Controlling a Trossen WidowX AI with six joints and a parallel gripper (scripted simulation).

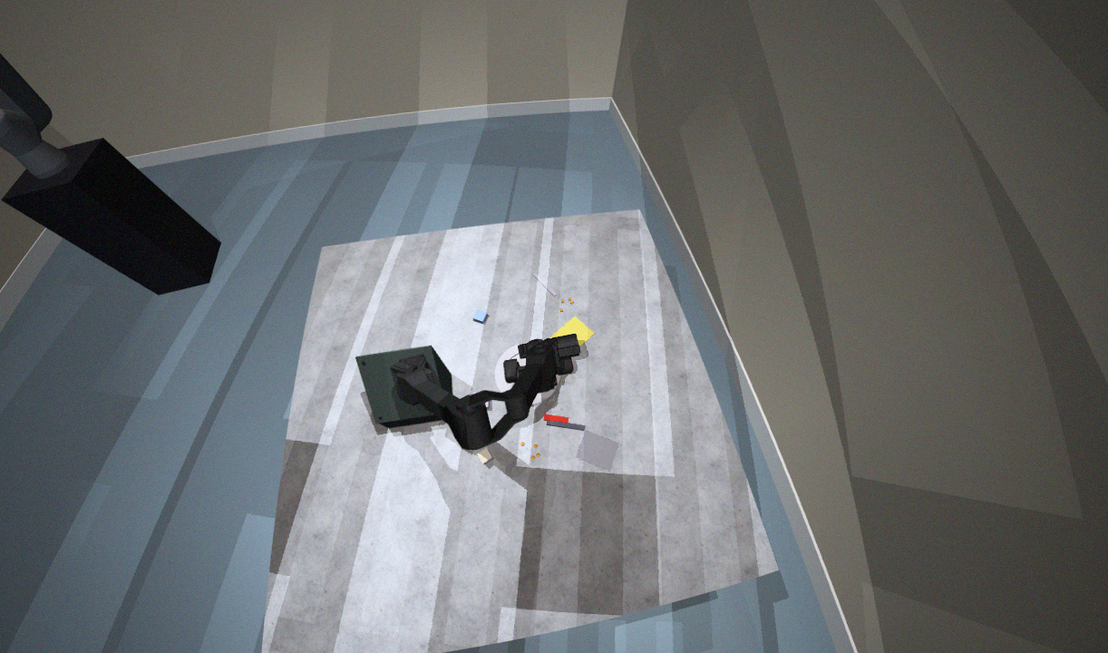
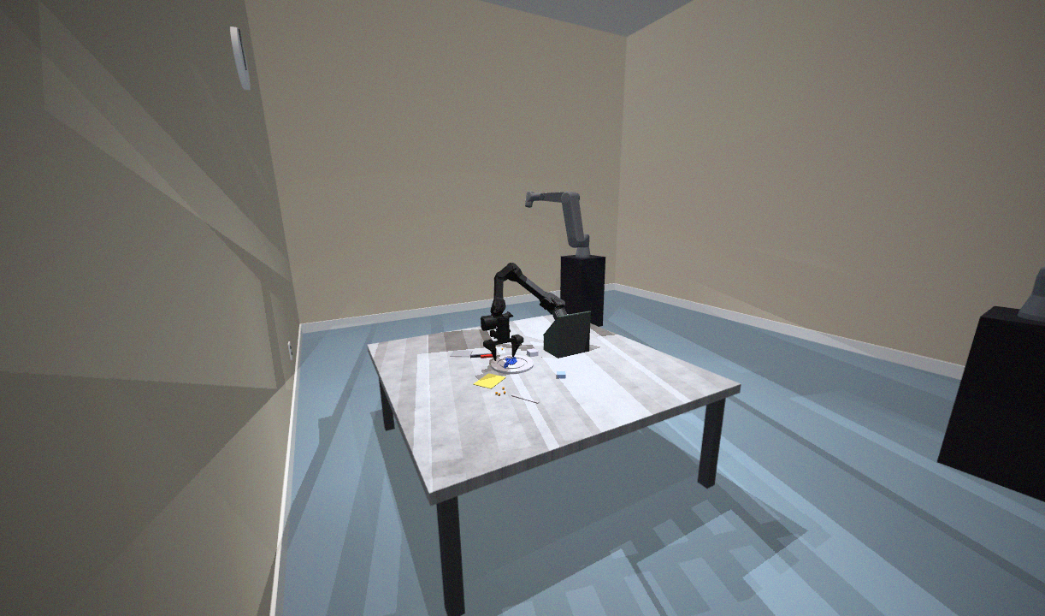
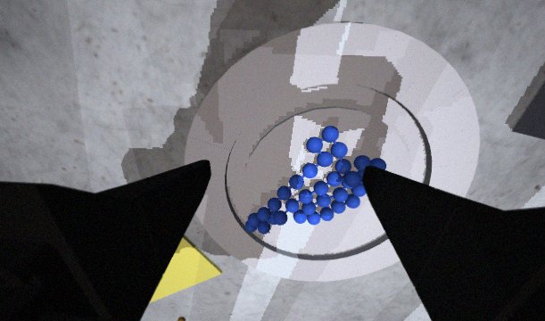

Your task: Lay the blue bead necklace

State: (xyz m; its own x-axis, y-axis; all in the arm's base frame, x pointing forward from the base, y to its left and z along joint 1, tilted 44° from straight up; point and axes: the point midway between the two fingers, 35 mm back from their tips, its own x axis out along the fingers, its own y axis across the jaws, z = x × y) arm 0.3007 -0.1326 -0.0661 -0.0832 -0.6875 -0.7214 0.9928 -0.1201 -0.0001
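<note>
The round white bead board is 30 mm behind my gripper tip, 30 mm to the left of it and 20 mm below it. Also, from my gripper tip: cream cube 200 mm behind, 180 mm to the right, 10 mm below; yellow sheet 140 mm ahead, 120 mm to the left, 30 mm below; grey tool 30 mm ahead, 140 mm to the right, 20 mm below.
</note>
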